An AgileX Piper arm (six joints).
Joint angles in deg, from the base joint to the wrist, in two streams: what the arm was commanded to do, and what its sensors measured. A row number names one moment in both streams.
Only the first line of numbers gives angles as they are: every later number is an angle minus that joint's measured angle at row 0.
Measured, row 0:
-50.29, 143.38, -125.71, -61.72, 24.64, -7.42
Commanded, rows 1 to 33:
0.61, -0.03, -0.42, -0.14, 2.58, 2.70
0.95, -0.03, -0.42, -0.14, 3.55, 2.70
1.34, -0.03, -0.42, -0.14, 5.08, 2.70
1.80, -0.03, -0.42, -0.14, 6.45, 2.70
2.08, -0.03, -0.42, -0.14, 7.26, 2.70
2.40, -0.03, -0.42, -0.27, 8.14, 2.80
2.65, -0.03, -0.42, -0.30, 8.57, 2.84
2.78, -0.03, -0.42, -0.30, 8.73, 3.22
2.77, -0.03, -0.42, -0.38, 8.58, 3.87
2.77, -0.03, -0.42, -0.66, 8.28, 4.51
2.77, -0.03, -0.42, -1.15, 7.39, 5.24
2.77, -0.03, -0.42, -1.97, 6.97, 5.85
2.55, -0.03, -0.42, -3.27, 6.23, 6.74
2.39, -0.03, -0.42, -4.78, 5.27, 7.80
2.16, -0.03, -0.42, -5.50, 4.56, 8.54
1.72, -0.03, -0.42, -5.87, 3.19, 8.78
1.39, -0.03, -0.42, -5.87, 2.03, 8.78
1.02, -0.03, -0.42, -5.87, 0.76, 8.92
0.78, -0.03, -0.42, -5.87, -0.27, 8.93
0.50, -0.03, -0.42, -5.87, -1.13, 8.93
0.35, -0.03, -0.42, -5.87, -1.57, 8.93
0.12, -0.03, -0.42, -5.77, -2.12, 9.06
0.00, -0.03, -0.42, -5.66, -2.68, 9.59
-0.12, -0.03, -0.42, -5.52, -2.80, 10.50
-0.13, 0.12, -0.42, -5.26, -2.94, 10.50
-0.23, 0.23, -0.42, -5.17, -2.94, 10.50
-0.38, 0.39, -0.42, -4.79, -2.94, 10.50
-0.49, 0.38, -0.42, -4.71, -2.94, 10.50
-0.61, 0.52, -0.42, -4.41, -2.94, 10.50
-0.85, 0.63, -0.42, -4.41, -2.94, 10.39
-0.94, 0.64, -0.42, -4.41, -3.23, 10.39
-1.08, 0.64, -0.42, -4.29, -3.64, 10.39
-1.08, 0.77, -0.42, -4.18, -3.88, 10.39
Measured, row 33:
-0.50, 0.64, -0.09, -4.61, -2.59, 9.90
